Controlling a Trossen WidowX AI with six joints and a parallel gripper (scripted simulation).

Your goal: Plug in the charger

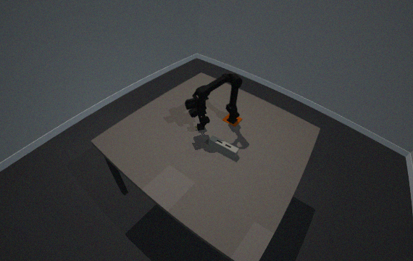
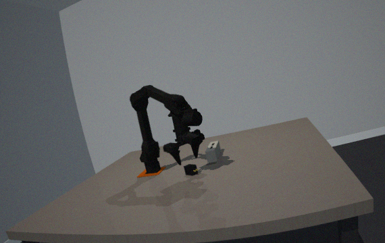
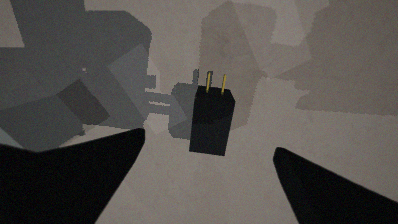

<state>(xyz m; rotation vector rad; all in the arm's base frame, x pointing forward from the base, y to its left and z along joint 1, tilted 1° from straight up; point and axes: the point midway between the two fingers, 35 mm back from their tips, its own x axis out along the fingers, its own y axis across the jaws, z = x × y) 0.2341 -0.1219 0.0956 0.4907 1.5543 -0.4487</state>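
The black two-prong charger lies 10 mm ahead of my gripper tip, 10 mm to the right of it and 40 mm below it.
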